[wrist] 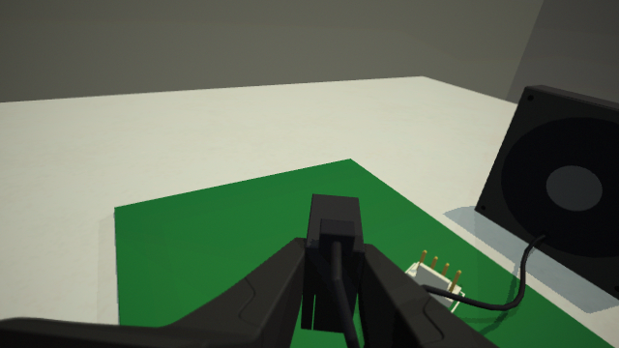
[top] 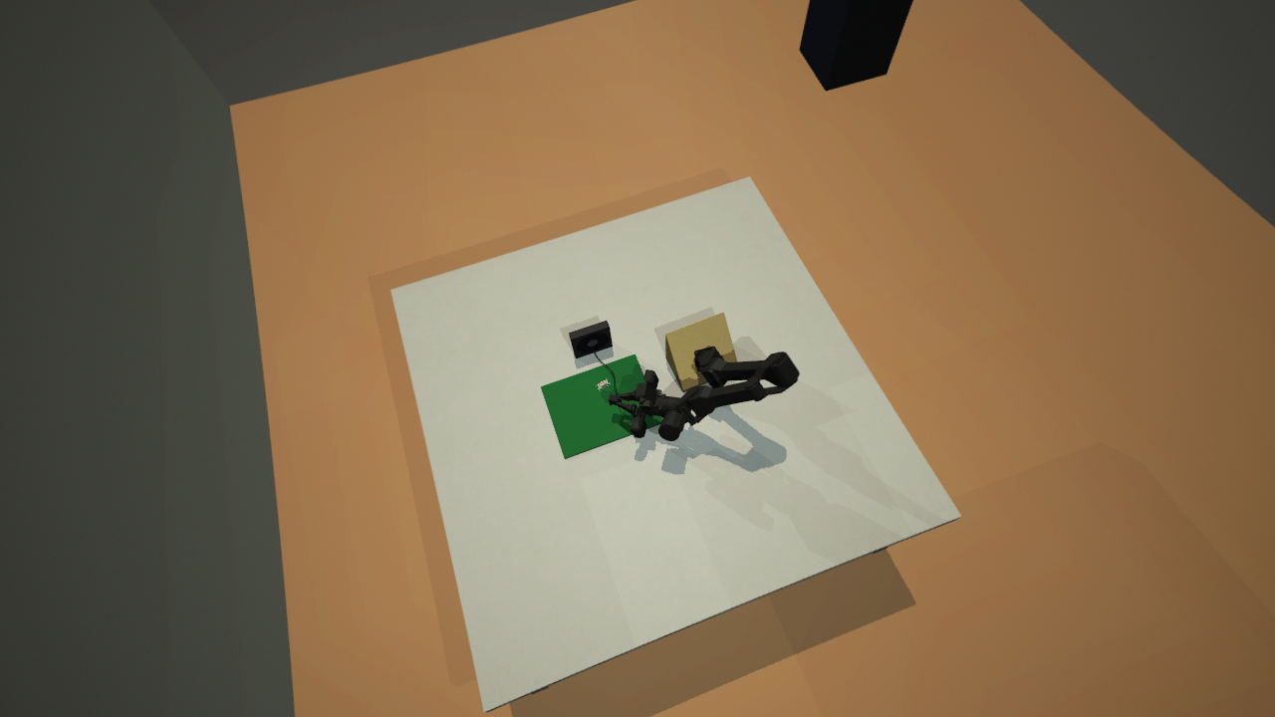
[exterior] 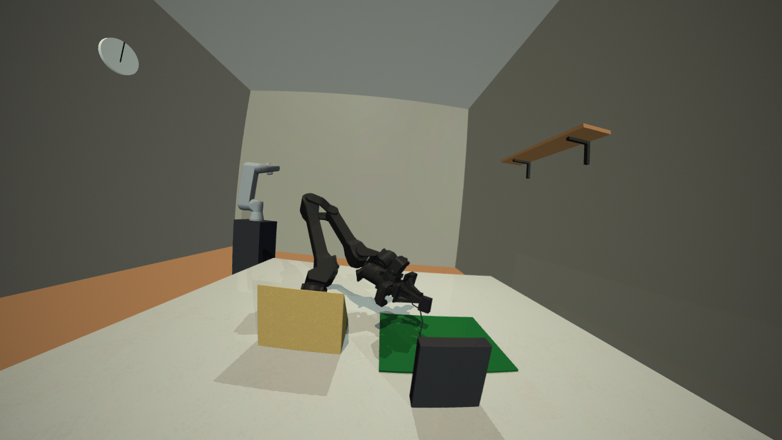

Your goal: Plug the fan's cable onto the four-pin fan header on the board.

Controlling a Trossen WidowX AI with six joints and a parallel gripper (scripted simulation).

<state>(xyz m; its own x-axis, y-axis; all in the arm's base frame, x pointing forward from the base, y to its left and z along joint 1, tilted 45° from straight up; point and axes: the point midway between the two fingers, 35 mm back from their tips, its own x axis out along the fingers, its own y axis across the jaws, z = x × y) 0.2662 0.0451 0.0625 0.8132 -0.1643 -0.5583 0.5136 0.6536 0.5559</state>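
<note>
The green board is 100 mm below my gripper tip, 40 mm to the right of it and 40 mm ahead of it. Round my gripper tip: black fan: 220 mm to the right, 30 mm below, 10 mm ahead; then black plug: 10 mm below.
</note>
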